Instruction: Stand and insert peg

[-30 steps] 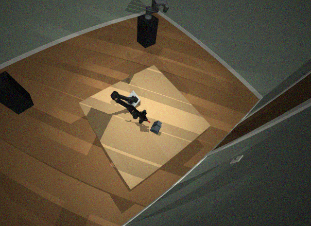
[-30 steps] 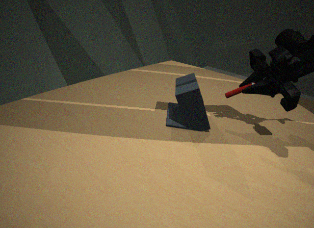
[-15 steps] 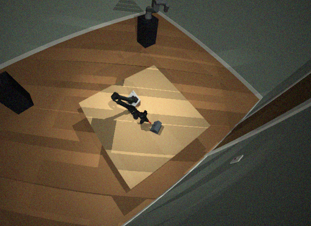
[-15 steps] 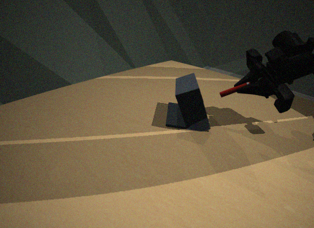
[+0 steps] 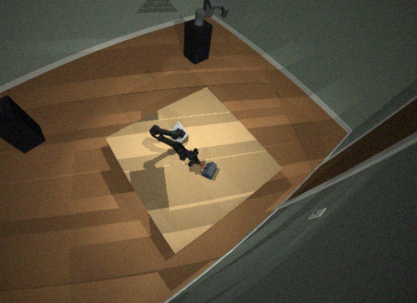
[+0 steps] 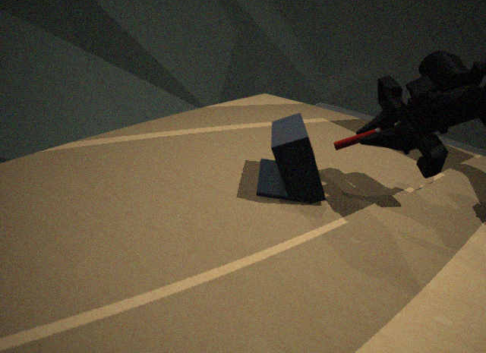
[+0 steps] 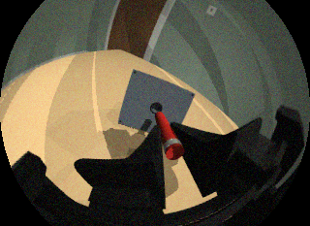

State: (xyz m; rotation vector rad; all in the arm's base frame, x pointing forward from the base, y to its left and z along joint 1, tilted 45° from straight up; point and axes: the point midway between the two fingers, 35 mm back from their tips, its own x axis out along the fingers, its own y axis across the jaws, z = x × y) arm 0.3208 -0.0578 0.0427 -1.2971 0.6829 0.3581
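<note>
The sloped panel lies 90 mm ahead of my gripper tip, 40 mm to the left of it and 50 mm below it. Round my gripper tip: red peg (10 mm behind, 10 mm to the right, 10 mm above).
</note>
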